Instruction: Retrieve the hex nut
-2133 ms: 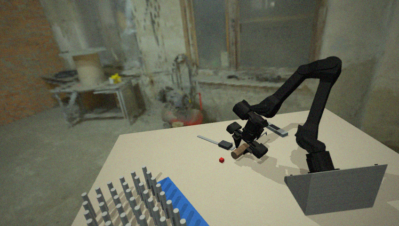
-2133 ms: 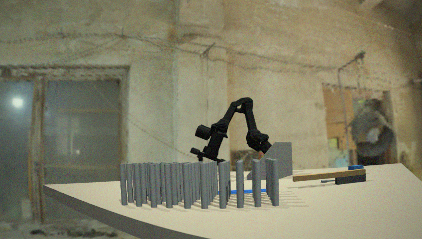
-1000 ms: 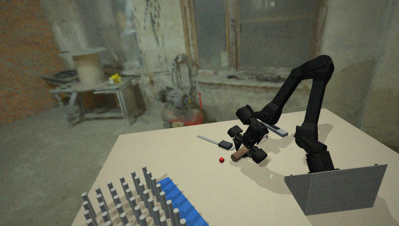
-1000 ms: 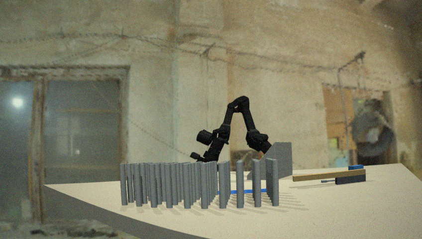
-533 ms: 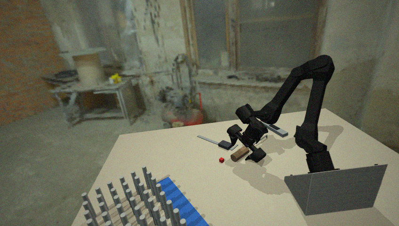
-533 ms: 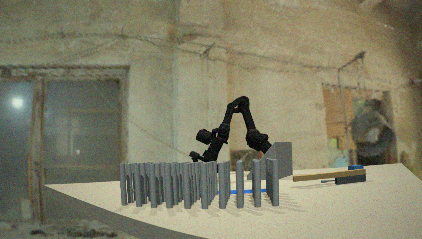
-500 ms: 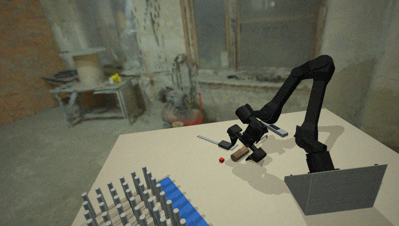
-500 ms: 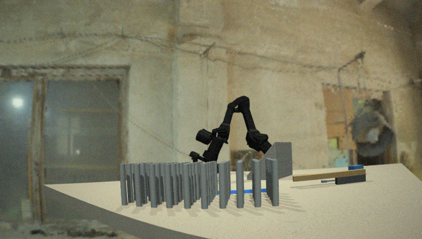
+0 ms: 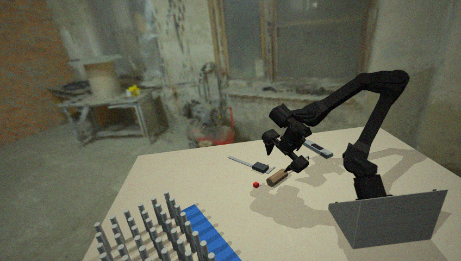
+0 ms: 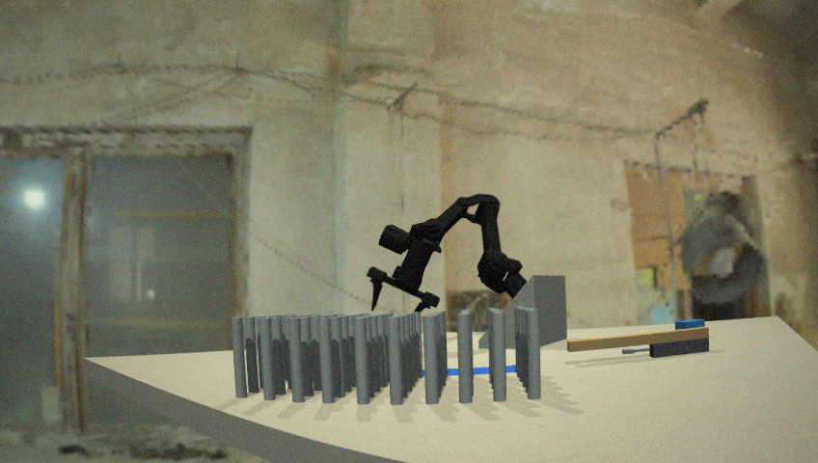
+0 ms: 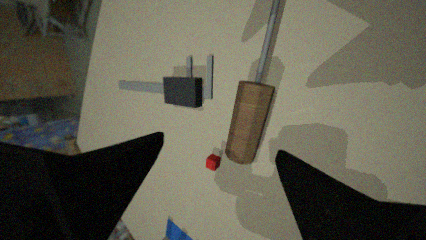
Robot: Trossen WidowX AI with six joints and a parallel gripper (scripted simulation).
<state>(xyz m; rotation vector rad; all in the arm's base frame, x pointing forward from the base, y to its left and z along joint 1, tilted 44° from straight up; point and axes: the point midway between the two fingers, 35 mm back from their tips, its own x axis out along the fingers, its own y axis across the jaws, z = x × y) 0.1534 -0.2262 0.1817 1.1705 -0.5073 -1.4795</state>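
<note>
Right now my gripper tip is 9 cm short of the small red cube, 1 cm to the right of it and 8 cm above it. Round my gripper tip: grey flat block 26 cm behind, 16 cm to the right, 7 cm below; blue taped strip 29 cm ahead, 23 cm to the left, 9 cm below.
</note>
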